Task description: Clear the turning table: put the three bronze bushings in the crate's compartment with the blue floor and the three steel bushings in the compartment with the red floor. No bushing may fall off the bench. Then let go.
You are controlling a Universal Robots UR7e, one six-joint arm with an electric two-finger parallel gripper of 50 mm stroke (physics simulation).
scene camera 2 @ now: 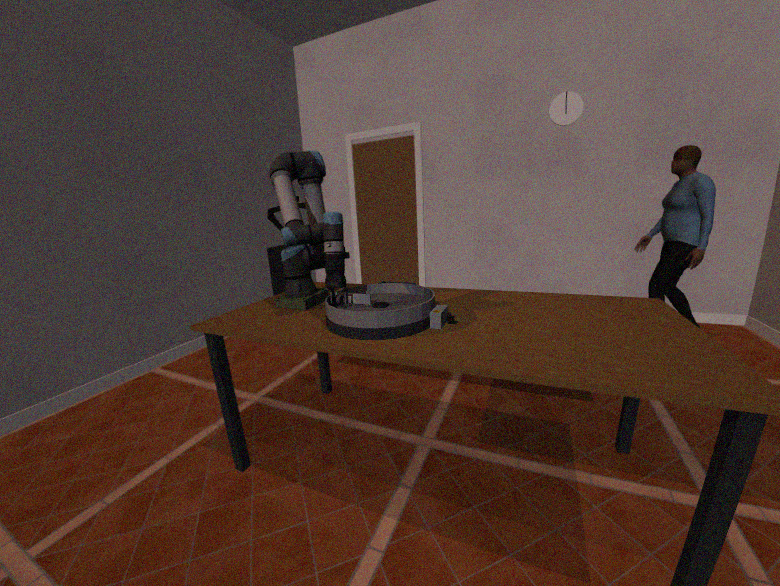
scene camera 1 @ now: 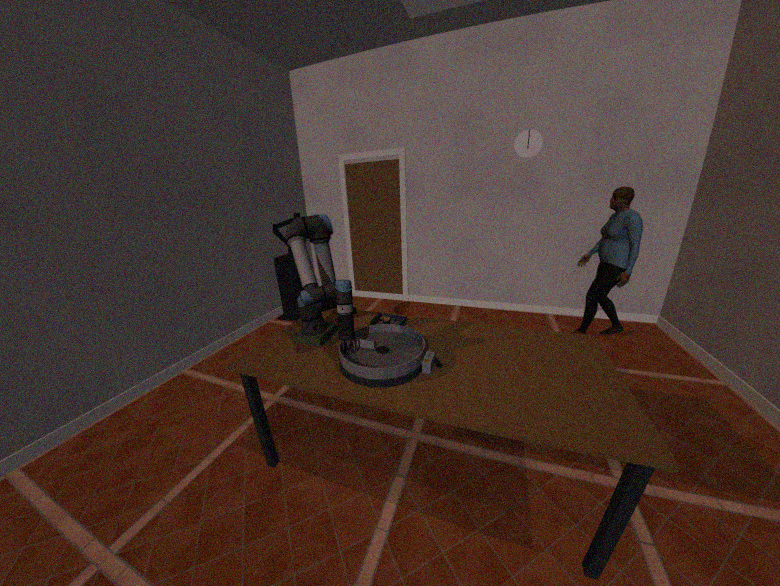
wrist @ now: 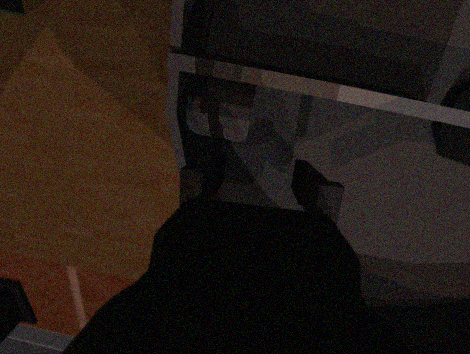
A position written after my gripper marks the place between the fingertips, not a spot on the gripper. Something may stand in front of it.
Note:
I see my gripper [scene camera 2: 339,303].
My gripper also shows in the wrist view [wrist: 258,170].

